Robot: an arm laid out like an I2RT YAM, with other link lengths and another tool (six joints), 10 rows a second.
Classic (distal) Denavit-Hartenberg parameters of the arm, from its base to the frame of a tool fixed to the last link. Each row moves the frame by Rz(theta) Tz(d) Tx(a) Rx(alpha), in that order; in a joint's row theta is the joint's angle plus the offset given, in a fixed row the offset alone. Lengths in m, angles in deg.
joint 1: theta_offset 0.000, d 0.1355, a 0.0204, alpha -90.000
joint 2: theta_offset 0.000, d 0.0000, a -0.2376, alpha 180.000
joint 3: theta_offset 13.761, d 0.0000, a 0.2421, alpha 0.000
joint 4: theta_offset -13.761, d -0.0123, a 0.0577, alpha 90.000
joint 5: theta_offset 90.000, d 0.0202, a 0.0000, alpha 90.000
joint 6: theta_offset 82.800, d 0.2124, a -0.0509, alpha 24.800
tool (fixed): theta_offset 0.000, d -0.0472, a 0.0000, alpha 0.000
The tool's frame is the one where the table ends.
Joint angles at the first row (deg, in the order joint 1, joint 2, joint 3, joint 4, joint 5, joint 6):
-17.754, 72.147, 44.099, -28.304, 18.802, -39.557
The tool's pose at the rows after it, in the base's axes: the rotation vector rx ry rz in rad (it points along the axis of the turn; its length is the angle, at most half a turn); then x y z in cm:
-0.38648 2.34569 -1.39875 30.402 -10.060 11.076
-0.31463 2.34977 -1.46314 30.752 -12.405 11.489
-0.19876 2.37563 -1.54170 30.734 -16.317 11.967
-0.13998 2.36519 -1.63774 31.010 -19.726 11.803
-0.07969 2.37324 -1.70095 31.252 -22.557 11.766
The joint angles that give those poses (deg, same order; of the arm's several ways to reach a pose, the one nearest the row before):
-17.820, 73.041, 44.741, -26.713, 21.439, -38.967
-20.629, 75.056, 46.424, -25.168, 23.090, -39.136
-26.027, 78.450, 49.527, -23.821, 24.443, -39.538
-29.647, 82.623, 51.383, -19.351, 26.702, -41.527
-32.415, 86.867, 54.538, -17.469, 28.350, -42.062

